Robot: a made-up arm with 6 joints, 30 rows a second.
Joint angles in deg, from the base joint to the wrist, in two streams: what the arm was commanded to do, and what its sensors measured. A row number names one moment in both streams.
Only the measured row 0 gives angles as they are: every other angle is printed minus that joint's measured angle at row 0.
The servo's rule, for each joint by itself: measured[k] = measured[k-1] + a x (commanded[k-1-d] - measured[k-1]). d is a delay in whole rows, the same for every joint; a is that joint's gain. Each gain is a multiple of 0.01, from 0.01 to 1. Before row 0 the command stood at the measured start. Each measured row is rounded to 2 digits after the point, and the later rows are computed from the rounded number. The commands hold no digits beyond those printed.
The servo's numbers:
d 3
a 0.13 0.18 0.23 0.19 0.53 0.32
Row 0, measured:
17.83 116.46 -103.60 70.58 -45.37 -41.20
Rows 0 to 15, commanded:
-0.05 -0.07 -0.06 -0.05 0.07 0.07
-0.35 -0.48 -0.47 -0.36 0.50 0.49
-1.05 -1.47 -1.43 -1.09 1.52 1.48
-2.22 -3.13 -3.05 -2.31 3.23 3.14
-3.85 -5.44 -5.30 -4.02 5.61 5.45
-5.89 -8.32 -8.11 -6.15 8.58 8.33
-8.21 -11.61 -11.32 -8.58 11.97 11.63
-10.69 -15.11 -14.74 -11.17 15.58 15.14
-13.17 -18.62 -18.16 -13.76 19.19 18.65
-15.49 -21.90 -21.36 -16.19 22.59 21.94
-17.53 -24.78 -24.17 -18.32 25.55 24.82
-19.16 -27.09 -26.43 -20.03 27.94 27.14
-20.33 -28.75 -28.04 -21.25 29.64 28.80
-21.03 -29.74 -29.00 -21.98 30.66 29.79
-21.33 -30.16 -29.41 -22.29 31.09 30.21
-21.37 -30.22 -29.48 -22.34 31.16 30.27
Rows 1 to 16, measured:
0.00 0.00 0.00 0.00 0.00 0.00
0.00 0.00 0.00 0.00 0.00 0.00
0.00 0.00 0.00 0.00 0.00 0.00
-0.01 -0.01 -0.01 -0.01 0.04 0.02
-0.05 -0.09 -0.12 -0.08 0.28 0.17
-0.18 -0.34 -0.42 -0.27 0.94 0.59
-0.45 -0.84 -1.02 -0.66 2.15 1.41
-0.89 -1.67 -2.00 -1.30 3.98 2.70
-1.54 -2.87 -3.41 -2.22 6.42 4.50
-2.41 -4.44 -5.23 -3.43 9.36 6.78
-3.49 -6.36 -7.42 -4.90 12.66 9.46
-4.75 -8.57 -9.89 -6.58 16.12 12.40
-6.15 -10.97 -12.53 -8.41 19.55 15.45
-7.63 -13.46 -15.21 -10.29 22.73 18.45
-9.13 -15.91 -17.79 -12.14 25.49 21.23
-10.59 -18.22 -20.15 -13.87 27.69 23.65

